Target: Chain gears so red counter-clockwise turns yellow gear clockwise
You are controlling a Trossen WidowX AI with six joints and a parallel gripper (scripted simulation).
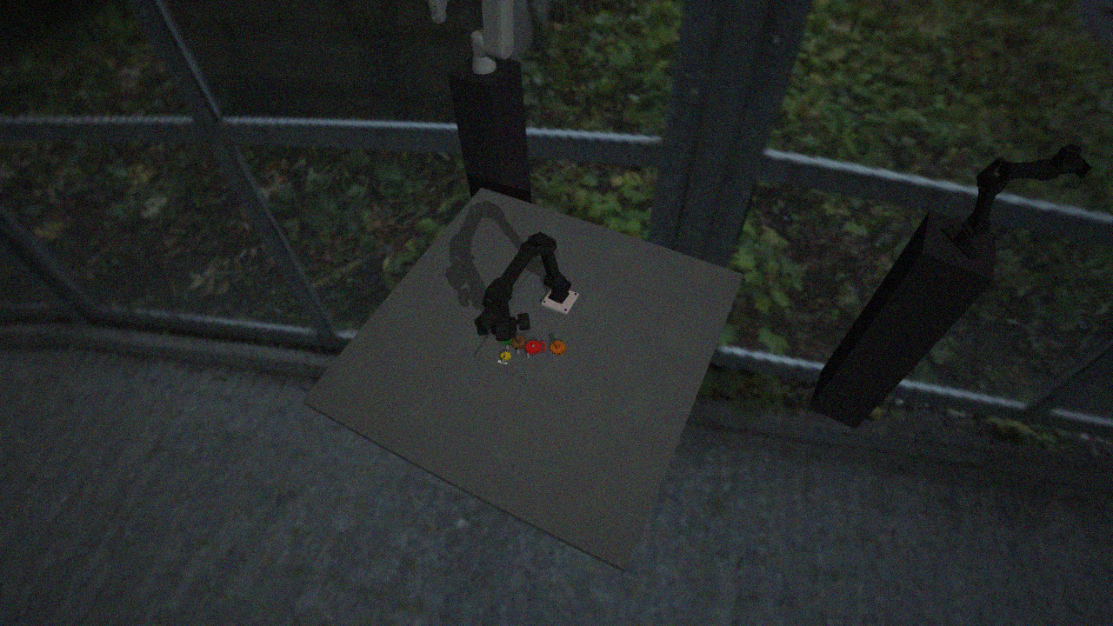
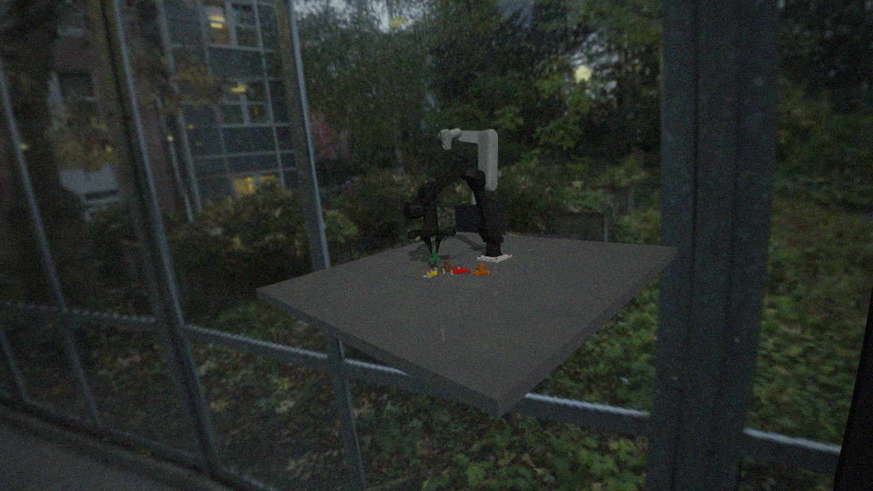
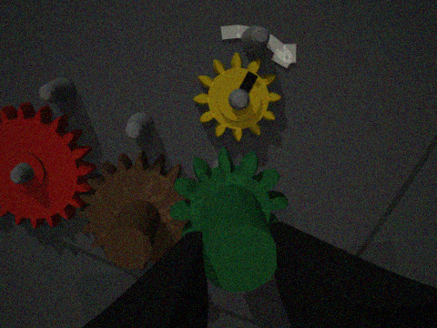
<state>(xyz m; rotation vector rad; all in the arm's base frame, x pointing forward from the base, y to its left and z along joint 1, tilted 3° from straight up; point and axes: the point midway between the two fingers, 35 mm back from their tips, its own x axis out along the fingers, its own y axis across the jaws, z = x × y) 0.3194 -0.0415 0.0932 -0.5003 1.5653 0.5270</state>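
Right now my gripper tip is 10 mm above the green gear. Also, from my gripper tip: brownish gear (40 mm behind, 20 mm to the left, 60 mm below); yellow gear (30 mm ahead, 10 mm to the left, 70 mm below); white arrow (60 mm ahead, 20 mm to the left, 80 mm below).
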